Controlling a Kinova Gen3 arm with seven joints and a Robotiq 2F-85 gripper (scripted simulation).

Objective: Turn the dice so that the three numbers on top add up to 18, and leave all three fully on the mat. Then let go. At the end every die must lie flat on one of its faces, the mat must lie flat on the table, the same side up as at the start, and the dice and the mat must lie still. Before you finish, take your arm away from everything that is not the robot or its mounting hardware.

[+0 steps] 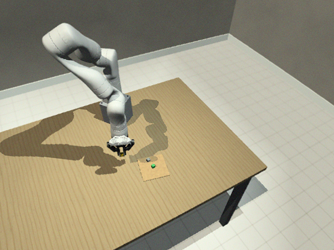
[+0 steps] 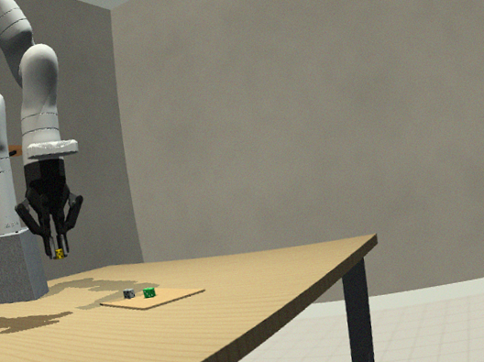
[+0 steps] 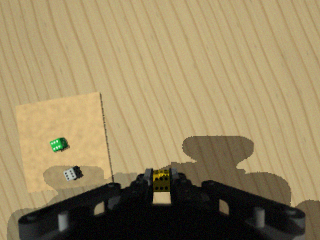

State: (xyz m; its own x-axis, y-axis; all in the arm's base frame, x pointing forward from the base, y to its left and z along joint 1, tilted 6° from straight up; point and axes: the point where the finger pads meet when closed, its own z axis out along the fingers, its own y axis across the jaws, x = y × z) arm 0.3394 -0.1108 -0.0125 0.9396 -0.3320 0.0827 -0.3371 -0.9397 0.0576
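Now: hand 14 cm to the right of the green die, 11 cm above it and 7 cm short of it. Round my hand: yellow die: 1 cm below; white die: 13 cm to the left, 11 cm below, 3 cm ahead; tan mat: 14 cm to the left, 12 cm below, 7 cm ahead.
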